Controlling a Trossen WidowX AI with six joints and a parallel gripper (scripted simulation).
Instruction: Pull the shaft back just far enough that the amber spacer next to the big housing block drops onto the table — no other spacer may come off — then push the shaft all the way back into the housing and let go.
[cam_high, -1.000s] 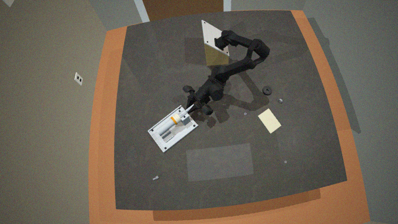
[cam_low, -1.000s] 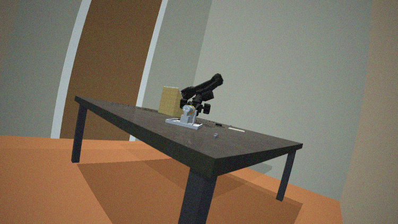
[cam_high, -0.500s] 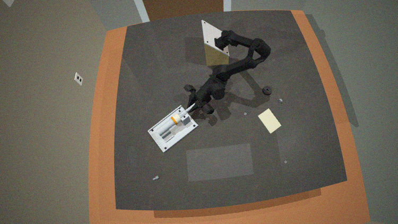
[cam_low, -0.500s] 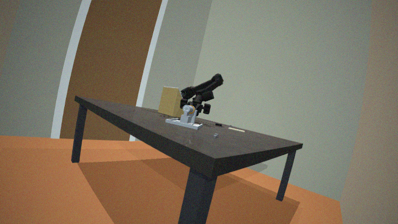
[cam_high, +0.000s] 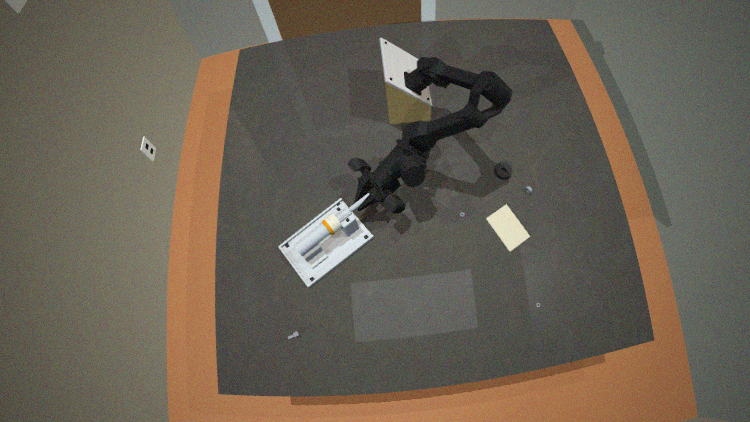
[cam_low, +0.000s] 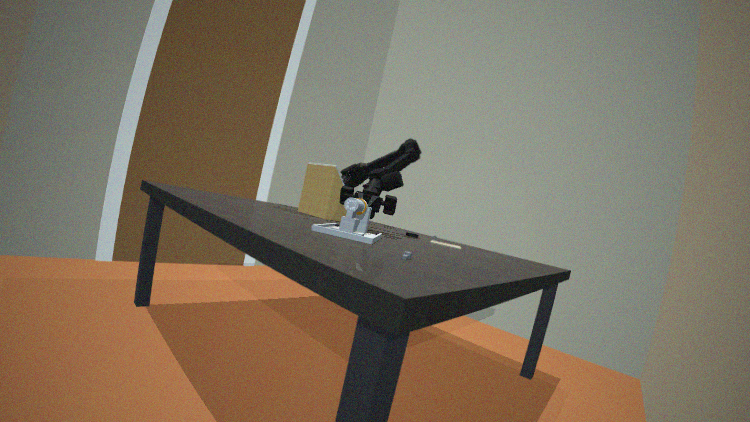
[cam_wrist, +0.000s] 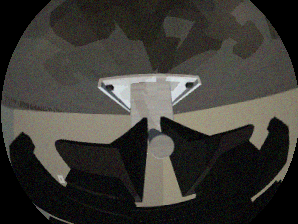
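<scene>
The pale shaft is 30 mm to the right of my gripper tip, 20 mm ahead of it and 20 mm above it. The rest, counted from my gripper tip: white baseplate (100 mm to the right, 80 mm ahead, 10 mm below); then small amber spacer (70 mm to the right, 60 mm ahead, 20 mm above); then small bolt (340 mm ahead, 180 mm to the right, 60 mm below).
</scene>
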